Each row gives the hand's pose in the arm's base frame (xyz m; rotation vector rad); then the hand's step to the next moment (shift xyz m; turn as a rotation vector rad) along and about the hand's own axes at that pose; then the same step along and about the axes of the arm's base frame.
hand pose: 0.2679 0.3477 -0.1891 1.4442 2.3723 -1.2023
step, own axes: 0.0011 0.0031 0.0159 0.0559 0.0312 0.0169
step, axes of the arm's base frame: -0.0027 -0.0093 -0.0131 -0.0103 0.0349 -0.0553
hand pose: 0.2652 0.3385 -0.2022 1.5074 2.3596 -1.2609
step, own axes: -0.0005 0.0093 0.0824 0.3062 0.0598 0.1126
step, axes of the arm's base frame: -0.0212 -0.0535 -0.0598 -0.1505 0.1578 -0.2499
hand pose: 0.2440 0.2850 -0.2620 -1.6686 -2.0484 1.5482
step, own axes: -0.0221 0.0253 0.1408 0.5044 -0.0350 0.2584
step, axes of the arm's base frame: -0.0586 -0.1086 -0.0757 -0.3837 0.2276 -0.3513
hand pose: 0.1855 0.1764 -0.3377 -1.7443 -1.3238 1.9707
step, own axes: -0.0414 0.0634 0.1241 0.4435 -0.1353 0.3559
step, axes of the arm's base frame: -0.0712 -0.1236 -0.0279 -0.4911 0.1991 -0.2467
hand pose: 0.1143 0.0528 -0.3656 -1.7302 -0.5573 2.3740
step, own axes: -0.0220 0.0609 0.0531 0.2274 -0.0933 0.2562
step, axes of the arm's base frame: -0.0372 -0.0743 0.0103 -0.3235 0.1088 -0.0978
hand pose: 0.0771 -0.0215 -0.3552 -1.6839 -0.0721 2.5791
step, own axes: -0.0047 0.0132 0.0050 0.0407 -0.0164 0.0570
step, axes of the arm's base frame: -0.0030 -0.0135 0.0053 -0.0681 0.0191 -0.0130
